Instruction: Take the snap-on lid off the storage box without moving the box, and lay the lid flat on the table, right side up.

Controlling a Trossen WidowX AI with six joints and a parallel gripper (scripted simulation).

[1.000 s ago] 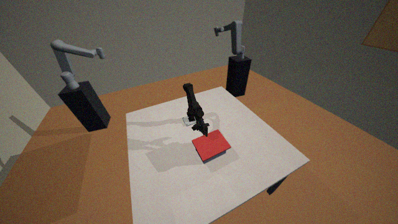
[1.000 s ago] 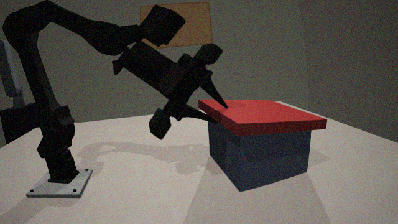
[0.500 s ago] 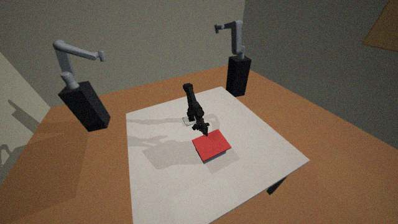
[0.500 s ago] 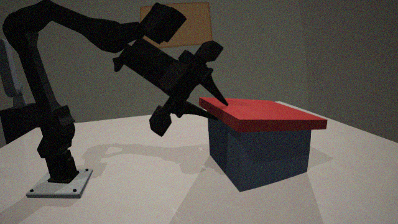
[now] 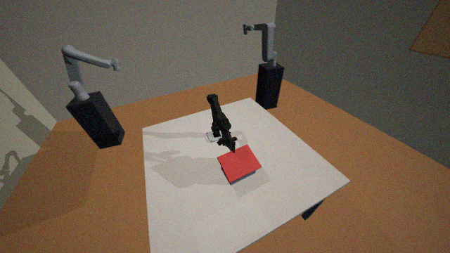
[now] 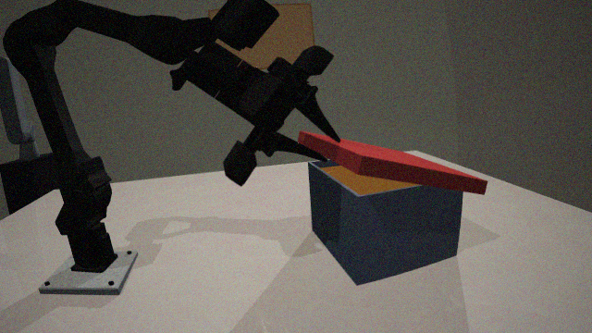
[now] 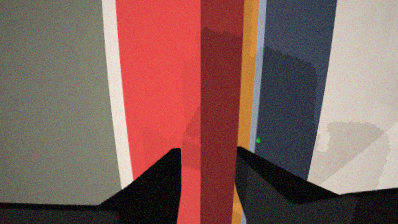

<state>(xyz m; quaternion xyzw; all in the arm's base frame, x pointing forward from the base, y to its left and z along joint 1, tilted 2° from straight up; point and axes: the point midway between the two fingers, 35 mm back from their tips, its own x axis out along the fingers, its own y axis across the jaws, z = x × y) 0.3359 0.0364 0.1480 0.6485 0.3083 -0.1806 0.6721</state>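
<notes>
Now: gripper tip 8 cm short of the red lid, 1 cm to the right of it and 2 cm above it. From my gripper tip the other things lie so: blue storage box 7 cm ahead, 1 cm to the left, 8 cm below.
</notes>
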